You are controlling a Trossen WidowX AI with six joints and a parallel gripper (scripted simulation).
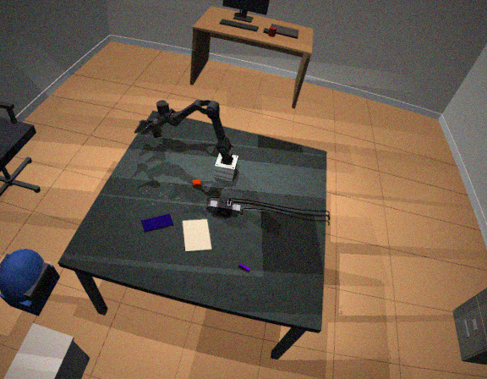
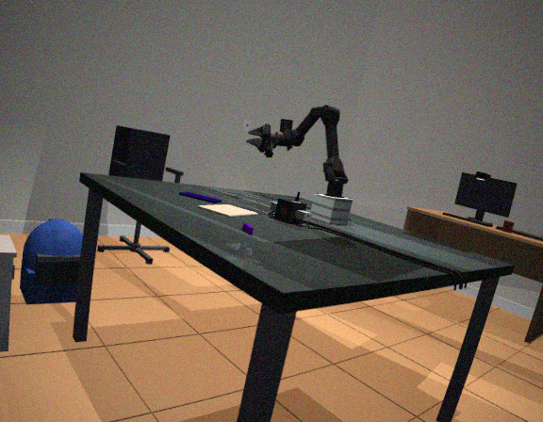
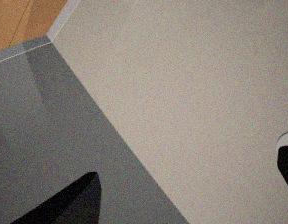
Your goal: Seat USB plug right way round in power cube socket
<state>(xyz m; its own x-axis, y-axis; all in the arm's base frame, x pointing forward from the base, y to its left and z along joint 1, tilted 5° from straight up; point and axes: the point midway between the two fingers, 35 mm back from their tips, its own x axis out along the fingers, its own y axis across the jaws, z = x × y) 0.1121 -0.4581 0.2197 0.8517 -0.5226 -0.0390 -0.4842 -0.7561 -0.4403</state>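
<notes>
Right now the USB plug is 140 mm ahead of my gripper tip, 580 mm to the left of it and 190 mm below it. Round my gripper tip: beige sheet (350 mm ahead, 460 mm to the left, 280 mm below); then dark blue flat piece (340 mm ahead, 240 mm to the left, 280 mm below); then orange cube (10 mm ahead, 350 mm to the left, 270 mm below).
</notes>
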